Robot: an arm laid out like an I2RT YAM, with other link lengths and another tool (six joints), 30 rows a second.
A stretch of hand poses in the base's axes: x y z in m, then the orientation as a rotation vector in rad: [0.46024, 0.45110, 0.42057, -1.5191, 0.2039, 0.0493]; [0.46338, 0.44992, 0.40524, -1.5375, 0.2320, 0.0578]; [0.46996, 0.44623, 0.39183, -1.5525, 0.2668, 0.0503]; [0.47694, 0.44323, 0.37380, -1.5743, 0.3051, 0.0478]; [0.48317, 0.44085, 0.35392, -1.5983, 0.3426, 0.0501]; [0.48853, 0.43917, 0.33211, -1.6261, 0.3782, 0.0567]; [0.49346, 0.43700, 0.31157, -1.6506, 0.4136, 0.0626]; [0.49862, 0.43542, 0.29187, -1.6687, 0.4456, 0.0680]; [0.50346, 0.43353, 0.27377, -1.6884, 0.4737, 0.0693]
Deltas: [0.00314, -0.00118, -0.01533, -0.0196, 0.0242, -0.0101]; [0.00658, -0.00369, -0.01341, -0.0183, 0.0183, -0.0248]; [0.00698, -0.00300, -0.01803, -0.0251, 0.0240, -0.0229]; [0.00623, -0.00238, -0.01988, -0.0269, 0.0265, -0.0189]; [0.00536, -0.00168, -0.02181, -0.0302, 0.0281, -0.0143]; [0.00493, -0.00217, -0.02054, -0.0272, 0.0272, -0.0150]; [0.00516, -0.00158, -0.01970, -0.0209, 0.0242, -0.0141]; [0.00484, -0.00189, -0.01810, -0.0227, 0.0192, -0.0135]
